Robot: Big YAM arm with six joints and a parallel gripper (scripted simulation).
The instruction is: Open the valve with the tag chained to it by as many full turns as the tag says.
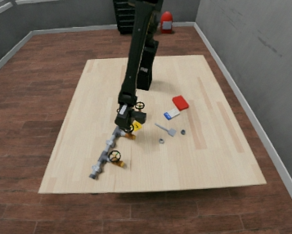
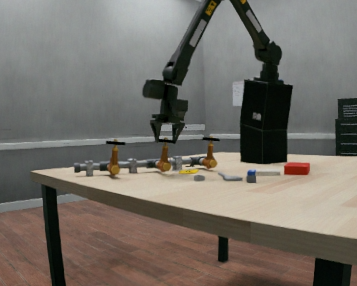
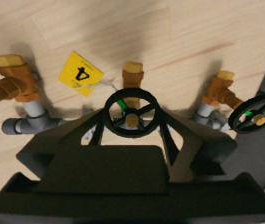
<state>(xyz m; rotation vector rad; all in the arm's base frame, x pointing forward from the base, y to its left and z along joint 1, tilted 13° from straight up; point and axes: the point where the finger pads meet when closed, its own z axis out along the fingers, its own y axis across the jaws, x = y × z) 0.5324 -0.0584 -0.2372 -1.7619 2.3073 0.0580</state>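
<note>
Now: hand 120 mm above the yellow tag, 90 mm past it and 30 mm to the right of it. From my hand the other things lie so: blue-and-white block (300 mm to the left, 180 mm behind, 110 mm below); then grey flat tool (250 mm to the left, 110 mm below, 50 mm behind); then grey part (360 mm to the left, 110 mm below, 30 mm behind).
</note>
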